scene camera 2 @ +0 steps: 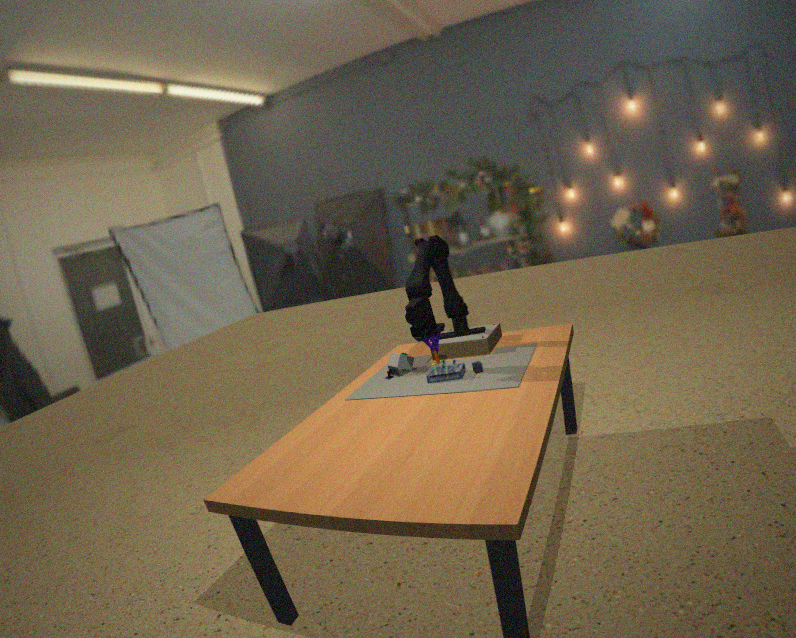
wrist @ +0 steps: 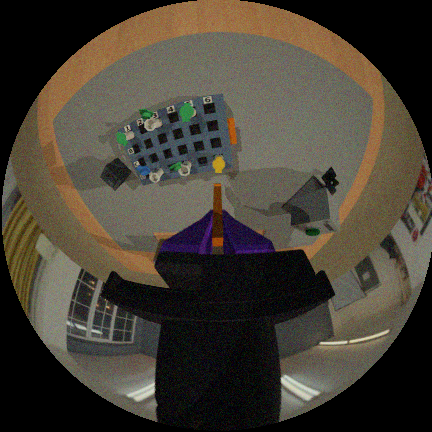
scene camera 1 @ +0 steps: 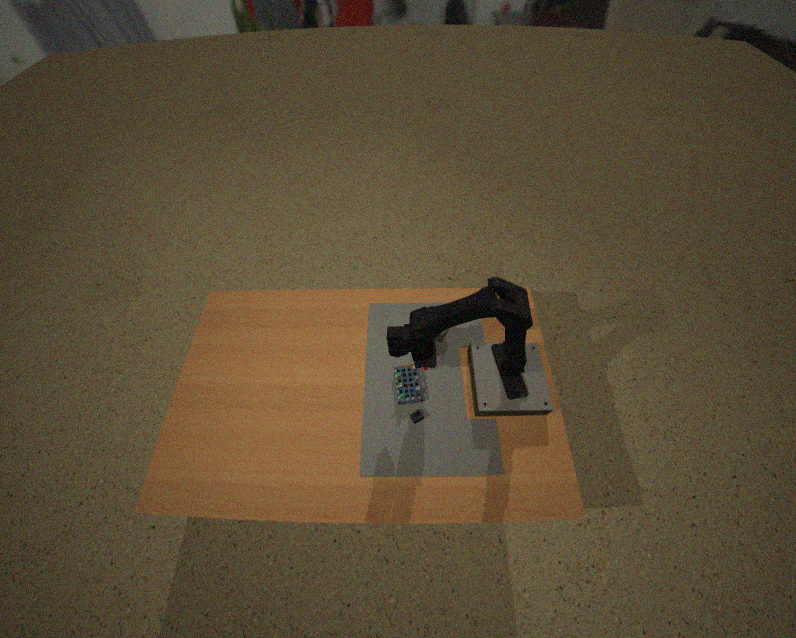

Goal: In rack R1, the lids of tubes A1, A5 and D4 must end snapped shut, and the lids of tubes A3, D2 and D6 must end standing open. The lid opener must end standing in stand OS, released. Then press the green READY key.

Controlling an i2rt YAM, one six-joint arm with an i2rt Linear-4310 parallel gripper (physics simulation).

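Frame: origin at the arm's base, x back, y left, z down, level; millimetres.
Seen in the pictures: gripper, between the fingertips: [scene camera 2: 436, 351] [wrist: 217, 214] [scene camera 1: 427, 363]; arm's base, origin of its link: [scene camera 2: 462, 334] [scene camera 1: 508, 370].
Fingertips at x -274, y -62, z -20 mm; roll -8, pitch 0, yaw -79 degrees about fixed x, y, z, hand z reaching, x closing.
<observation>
Offsets run from my fingertips to a thing's middle. "*": to the spot under its first point. Level surfaces: height alone.
The blue rack R1 @[dx -73, dy +34, dz +49 mm] [scene camera 1: 410, 384] [scene camera 2: 445, 371] [wrist: 181, 139] lies on the grey mat @[dz +81 mm] [scene camera 1: 434, 450] [wrist: 282, 120]. In the wrist view, A3 [wrist: 151, 125], D2 @[* dx -46, dy +62, dz +34 mm] [wrist: 156, 174] and D4 @[* dx -41, dy +29, dz +40 mm] [wrist: 184, 168] show white open mouths with their lids tipped aside. A5 @[dx -99, dy +8, dz +34 mm] [wrist: 186, 111] is capped green and D6 @[dx -40, dy -9, dz +35 mm] [wrist: 218, 163] is capped yellow. A1 @[dx -101, dy +85, dz +35 mm] [wrist: 121, 138] shows a green lid; I cannot tell its state. My gripper [wrist: 217, 214] [scene camera 1: 423, 363] [scene camera 2: 432, 344] is shut on the orange lid opener @[dx -3, dy -1, dz +5 mm] [wrist: 217, 197]. The opener's tip hangs just short of D6. The dark stand OS @[dx -61, dy +153, dz +65 mm] [wrist: 115, 173] [scene camera 1: 417, 415] [scene camera 2: 477, 366] is empty.
The grey key box @[dx +71, dy -166, dz +39 mm] [wrist: 314, 201] [scene camera 2: 401, 362] with the green READY key @[dx +88, dy -151, dz +17 mm] [wrist: 312, 231] stands to the right of the rack in the wrist view. The arm's base plate [scene camera 1: 484, 386] [scene camera 2: 474, 342] sits at the mat's edge on the wooden table @[dz +84 mm] [scene camera 1: 269, 412] [scene camera 2: 427, 456].
</observation>
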